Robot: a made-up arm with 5 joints.
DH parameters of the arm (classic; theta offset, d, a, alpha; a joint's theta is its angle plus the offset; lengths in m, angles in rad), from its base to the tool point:
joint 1: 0 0.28 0 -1.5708
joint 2: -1.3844 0 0.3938 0
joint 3: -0.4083 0 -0.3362 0
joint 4: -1.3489 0 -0.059 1.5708
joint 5: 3.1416 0.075 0 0
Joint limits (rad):
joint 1: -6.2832..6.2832
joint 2: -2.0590..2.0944
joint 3: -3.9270..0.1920
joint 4: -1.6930..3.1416
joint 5: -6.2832..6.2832
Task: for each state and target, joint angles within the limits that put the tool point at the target. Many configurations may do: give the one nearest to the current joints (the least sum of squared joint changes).
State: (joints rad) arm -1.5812 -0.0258 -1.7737 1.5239 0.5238
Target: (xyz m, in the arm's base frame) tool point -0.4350 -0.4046 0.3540
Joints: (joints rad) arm -2.3924 0.5583 -1.5388 1.5047 0.5238
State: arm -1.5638 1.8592 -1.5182 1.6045 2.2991
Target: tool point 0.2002 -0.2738 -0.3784
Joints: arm -0.9394 2.0776 -2.1133 1.2463 2.2991
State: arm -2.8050 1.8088 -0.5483 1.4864 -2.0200
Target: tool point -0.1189 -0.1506 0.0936
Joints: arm -2.2391 1.0114 -0.5508 1.7428 -2.0200
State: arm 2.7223 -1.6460 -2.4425 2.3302 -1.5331
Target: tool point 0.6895 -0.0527 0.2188
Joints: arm 3.0653 -2.0341 -2.5961 2.3686 -1.5331
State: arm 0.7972 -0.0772 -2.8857 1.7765 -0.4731
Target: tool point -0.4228 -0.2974 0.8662
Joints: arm 0.6130 -0.8141 -3.1390 1.5113 -0.4731
